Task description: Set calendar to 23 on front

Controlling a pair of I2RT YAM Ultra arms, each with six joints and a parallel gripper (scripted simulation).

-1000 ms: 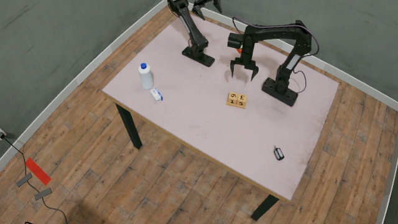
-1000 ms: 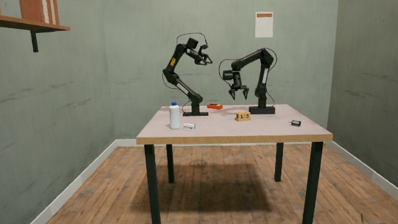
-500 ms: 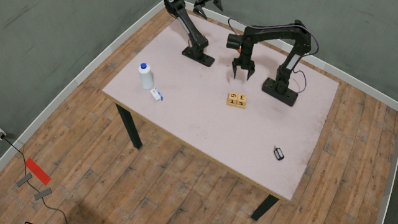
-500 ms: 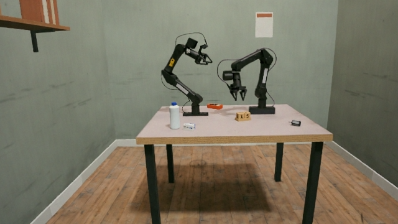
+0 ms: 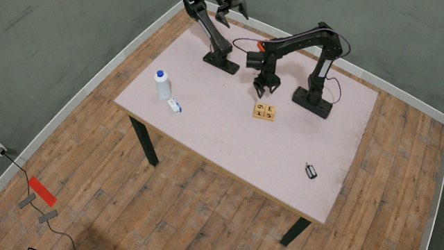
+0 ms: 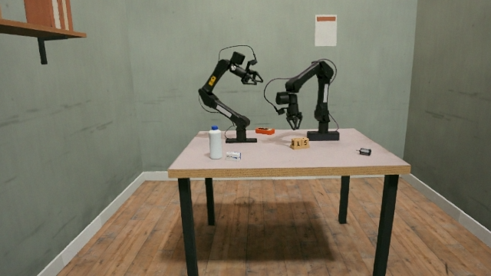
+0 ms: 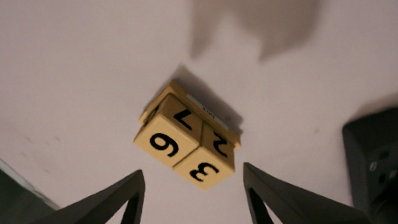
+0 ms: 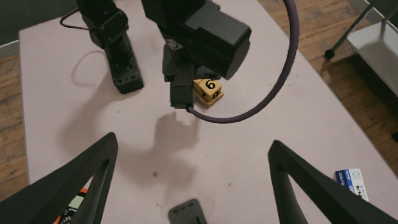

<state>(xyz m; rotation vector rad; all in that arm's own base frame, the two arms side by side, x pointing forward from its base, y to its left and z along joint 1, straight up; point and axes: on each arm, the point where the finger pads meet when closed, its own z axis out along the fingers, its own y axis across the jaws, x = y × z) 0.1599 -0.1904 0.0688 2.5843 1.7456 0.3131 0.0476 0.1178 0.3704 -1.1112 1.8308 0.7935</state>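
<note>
The number cube is 8 cm below my left hand and 4 cm ahead of it. From my left hand the other things lie so: wooden tray: 10 cm below, 3 cm ahead, 2 cm to the left; white bottle: 45 cm to the right, 18 cm ahead, 3 cm below; black object: 33 cm to the left, 19 cm ahead, 9 cm below.
</note>
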